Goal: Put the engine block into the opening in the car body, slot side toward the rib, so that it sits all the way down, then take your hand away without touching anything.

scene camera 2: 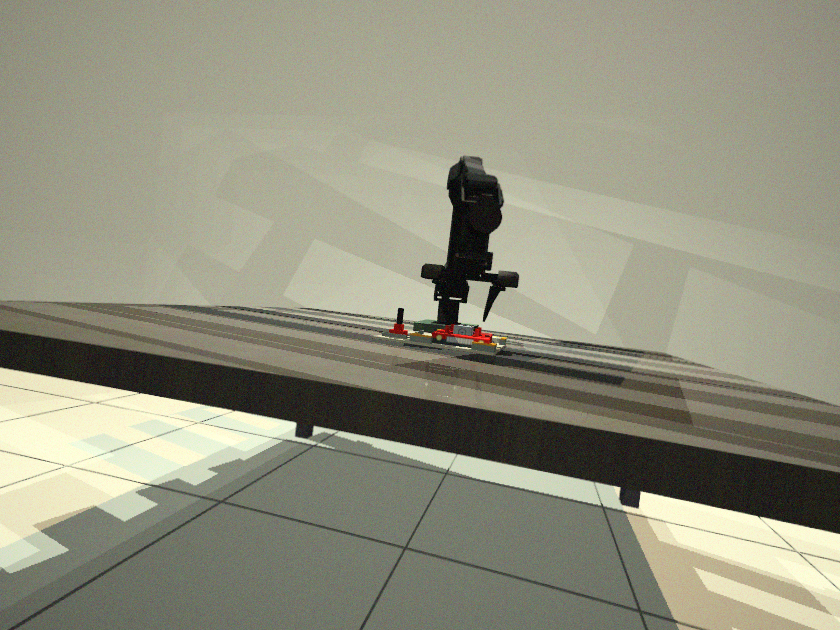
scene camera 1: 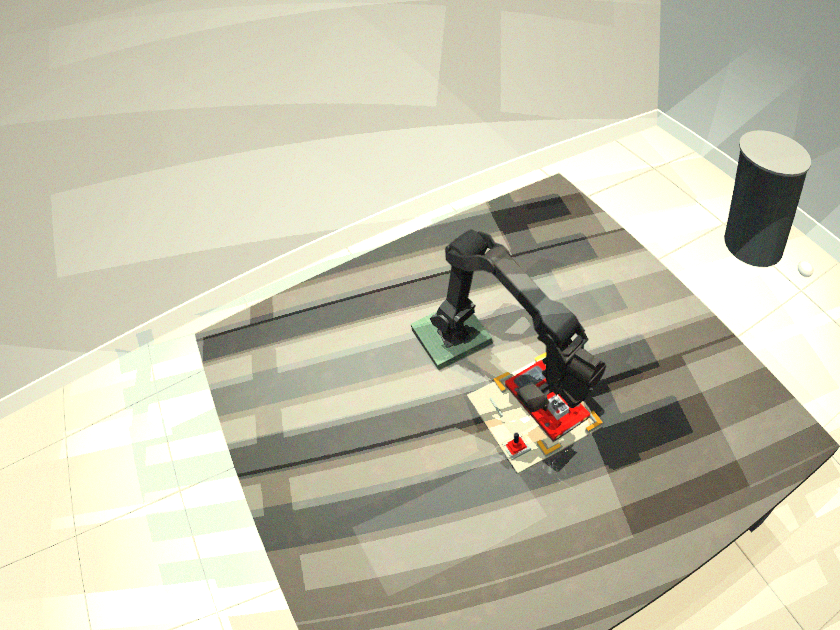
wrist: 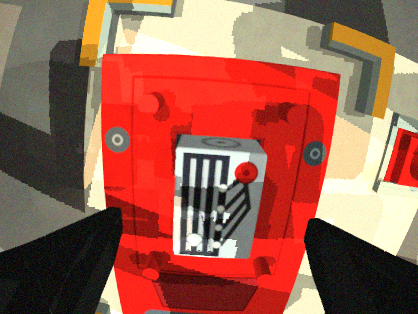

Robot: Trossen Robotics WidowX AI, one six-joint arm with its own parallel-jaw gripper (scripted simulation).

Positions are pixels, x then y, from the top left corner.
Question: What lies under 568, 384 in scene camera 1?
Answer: My gripper.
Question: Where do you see a grey engine block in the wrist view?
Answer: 217, 216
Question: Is my gripper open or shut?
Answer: Open.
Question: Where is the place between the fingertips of my gripper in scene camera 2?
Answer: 465, 319
